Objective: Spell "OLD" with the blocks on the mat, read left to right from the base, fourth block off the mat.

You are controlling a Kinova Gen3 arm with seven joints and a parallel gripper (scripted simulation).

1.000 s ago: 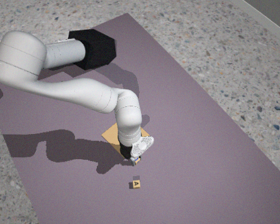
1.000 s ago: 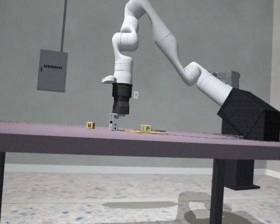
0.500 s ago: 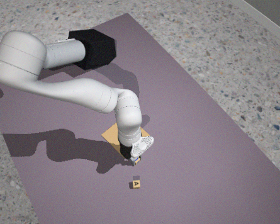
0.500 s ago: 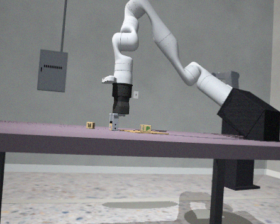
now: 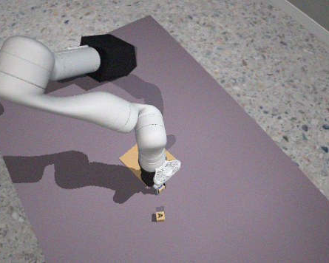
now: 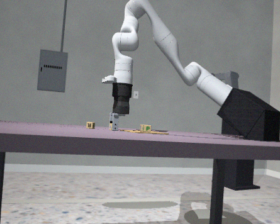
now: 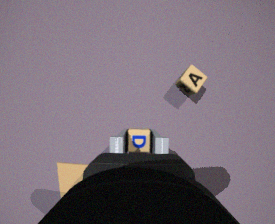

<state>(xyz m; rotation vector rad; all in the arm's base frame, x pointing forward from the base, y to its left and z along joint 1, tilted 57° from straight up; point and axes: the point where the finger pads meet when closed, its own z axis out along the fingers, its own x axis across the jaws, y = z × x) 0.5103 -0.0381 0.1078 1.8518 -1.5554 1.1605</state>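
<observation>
Right now the L block is 11 cm behind my hand and 4 cm to the left of it. From my hand the other things lie so: O block 10 cm behind, 8 cm to the left; then D block right at my hand; then tan mat 11 cm behind, 4 cm to the left, 2 cm below.
</observation>
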